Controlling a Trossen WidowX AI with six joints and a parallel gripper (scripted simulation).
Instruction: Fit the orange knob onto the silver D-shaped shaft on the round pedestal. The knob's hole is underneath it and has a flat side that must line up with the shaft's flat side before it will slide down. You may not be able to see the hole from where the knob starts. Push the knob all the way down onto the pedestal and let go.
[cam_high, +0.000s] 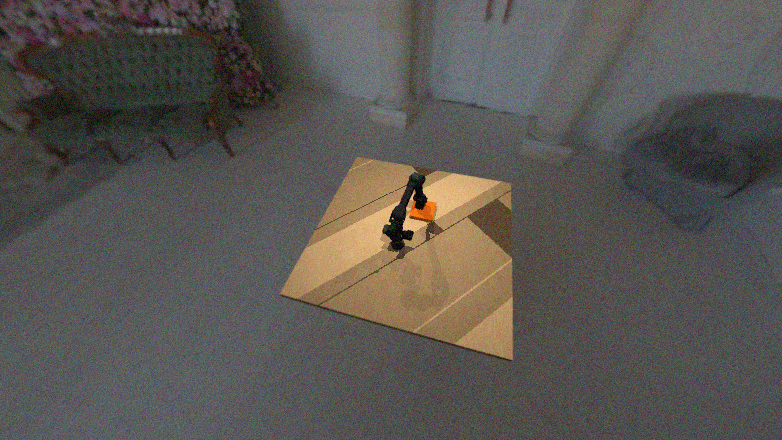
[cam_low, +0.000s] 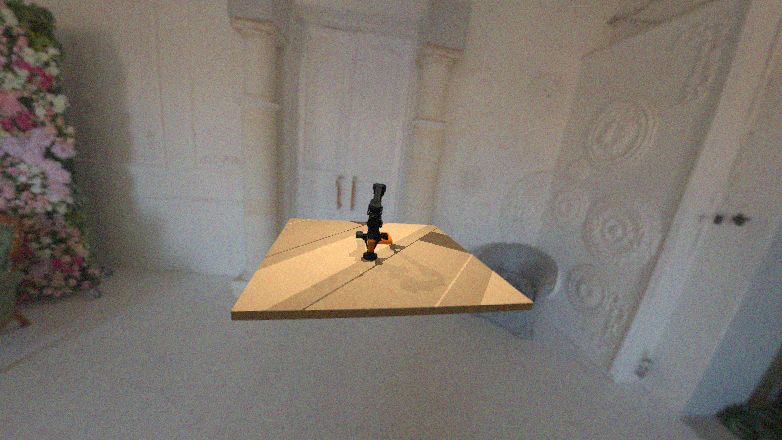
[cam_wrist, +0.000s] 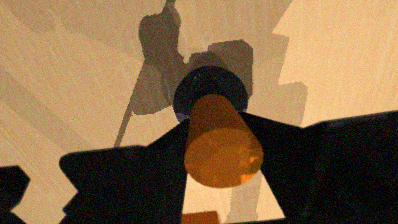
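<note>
Now: gripper tip 3 cm below the orange knob. Also, from my gripper tip: pedestal with D-shaped shaft: 2 cm below.
</note>
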